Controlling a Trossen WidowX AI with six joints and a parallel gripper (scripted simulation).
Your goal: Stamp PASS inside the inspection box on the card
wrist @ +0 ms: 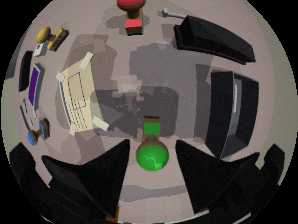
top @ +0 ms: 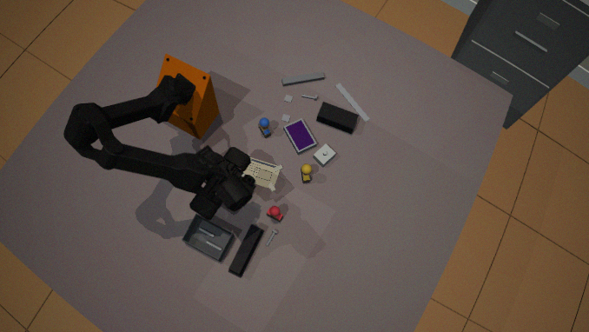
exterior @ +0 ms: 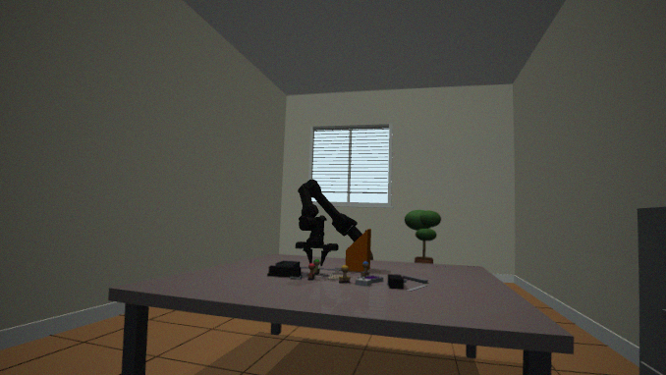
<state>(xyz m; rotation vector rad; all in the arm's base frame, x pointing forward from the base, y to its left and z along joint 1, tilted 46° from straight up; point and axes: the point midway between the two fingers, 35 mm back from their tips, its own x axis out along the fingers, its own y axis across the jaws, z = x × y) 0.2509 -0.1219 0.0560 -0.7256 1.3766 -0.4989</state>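
The green-knobbed stamp is 20 mm below my gripper tip. Also, from my gripper tip: red stamp: 140 mm ahead, 40 mm to the left, 20 mm below; then cream card: 30 mm ahead, 110 mm to the left, 40 mm below; then dark tray: 40 mm ahead, 120 mm to the right, 20 mm below.
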